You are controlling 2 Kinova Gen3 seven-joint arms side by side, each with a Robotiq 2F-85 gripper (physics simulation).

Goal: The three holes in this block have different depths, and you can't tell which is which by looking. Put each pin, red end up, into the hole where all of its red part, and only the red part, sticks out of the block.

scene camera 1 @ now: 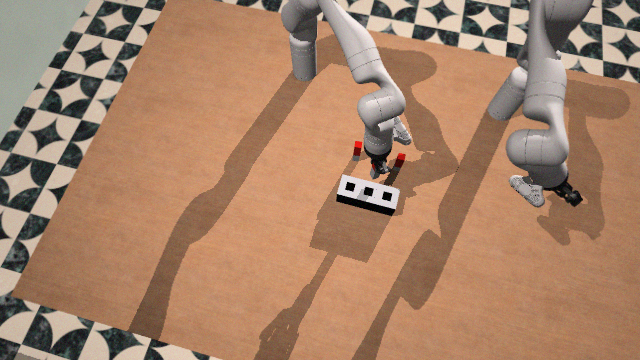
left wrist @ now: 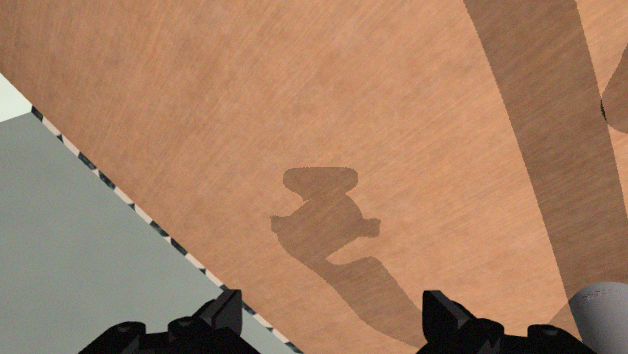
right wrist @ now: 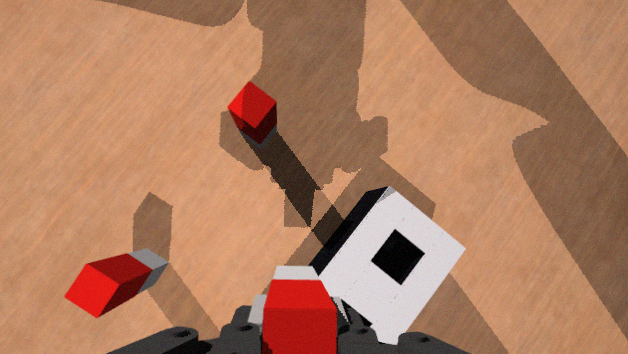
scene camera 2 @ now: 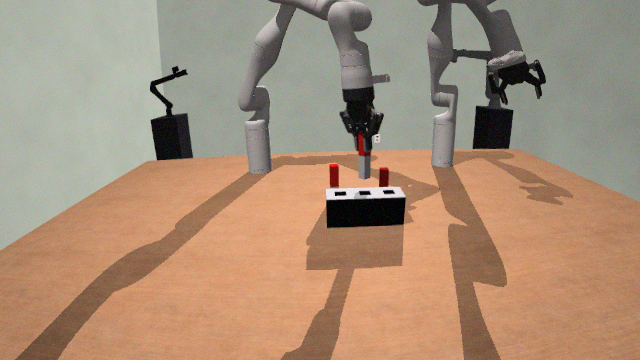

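Where they show: left gripper, between the fingertips: [left wrist: 331, 310] [scene camera 2: 522, 100]; right gripper, between the fingertips: [scene camera 1: 376, 166] [right wrist: 296, 317] [scene camera 2: 363, 151]; left arm's base, origin of its link: [scene camera 1: 500, 110] [left wrist: 604, 304] [scene camera 2: 441, 164]; right arm's base, origin of its link: [scene camera 1: 305, 71] [scene camera 2: 260, 170].
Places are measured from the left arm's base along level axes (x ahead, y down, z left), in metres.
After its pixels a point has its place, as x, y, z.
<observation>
The white-topped block [scene camera 1: 367, 204] {0.563, -0.052, -0.301} [scene camera 2: 365, 212] {0.564, -0.038, -0.311} [right wrist: 350, 280] {0.508, -0.075, -0.290} has black sides and three square holes in a row. Their depths do not show. My right gripper [scene camera 1: 380, 169] {0.481, -0.167, -0.320} [scene camera 2: 364, 146] {0.481, -0.167, -0.320} [right wrist: 296, 317] {0.481, -0.167, -0.320} is shut on a red-and-grey pin [scene camera 1: 374, 173] {0.492, -0.139, -0.317} [scene camera 2: 364, 167] {0.493, -0.128, -0.317} [right wrist: 299, 295] {0.470, -0.195, -0.310}, red end up and roughly upright, above the table behind the block. A second pin [scene camera 1: 357, 148] {0.415, -0.098, -0.403} [scene camera 2: 334, 175] {0.415, -0.079, -0.403} [right wrist: 107, 285] {0.408, -0.105, -0.397} stands behind at the left, red end up. A third pin [scene camera 1: 400, 160] {0.389, -0.083, -0.261} [scene camera 2: 384, 176] {0.390, -0.071, -0.261} [right wrist: 254, 107] {0.381, -0.091, -0.262} stands behind at the right, red end up. My left gripper [scene camera 1: 575, 196] [scene camera 2: 522, 99] {0.408, -0.308, 0.124} [left wrist: 331, 310] {0.408, -0.308, 0.124} is open and empty, far right.
The wooden table [scene camera 1: 200, 125] {0.522, 0.000, -0.972} [scene camera 2: 250, 300] {0.859, 0.000, -0.494} [left wrist: 175, 100] {0.596, 0.000, 0.413} lies under everything, crossed by arm shadows. In scene camera 2, two black pedestals [scene camera 2: 171, 136] [scene camera 2: 493, 127] stand beyond its back edge. The two standing pins are on either side of the held pin.
</observation>
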